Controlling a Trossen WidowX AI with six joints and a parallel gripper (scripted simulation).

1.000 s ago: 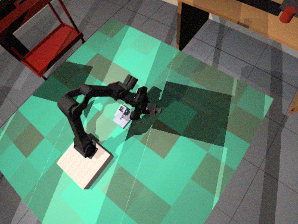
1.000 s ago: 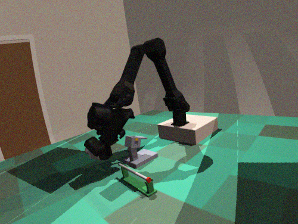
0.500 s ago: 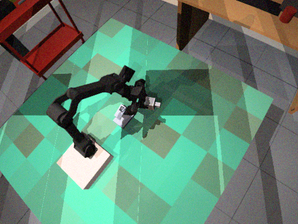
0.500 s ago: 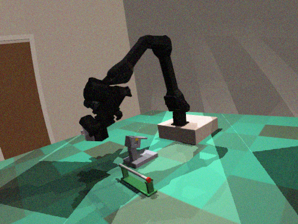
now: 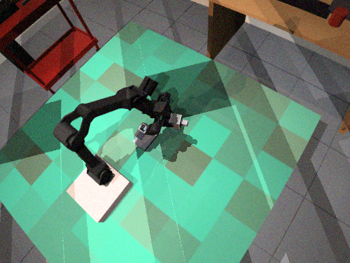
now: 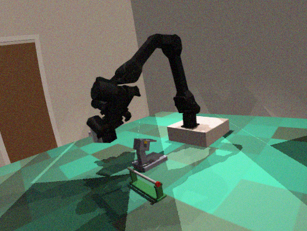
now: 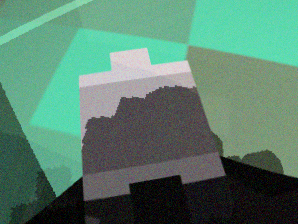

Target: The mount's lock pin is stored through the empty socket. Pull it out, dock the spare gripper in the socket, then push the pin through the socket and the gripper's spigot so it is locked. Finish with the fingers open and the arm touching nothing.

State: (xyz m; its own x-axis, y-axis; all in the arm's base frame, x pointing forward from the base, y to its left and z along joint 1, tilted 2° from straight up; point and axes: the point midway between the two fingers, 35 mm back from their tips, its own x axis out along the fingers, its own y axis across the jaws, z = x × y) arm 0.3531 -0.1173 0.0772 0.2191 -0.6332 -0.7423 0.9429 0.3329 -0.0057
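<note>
Now: gripper tip 120 mm to the right of the grey mount, 90 mm past it and 80 mm above it. Round my gripper tip: spare gripper: 10 mm to the right, 10 mm above; green pin rest: 230 mm to the left, 110 mm below, 30 mm ahead.
</note>
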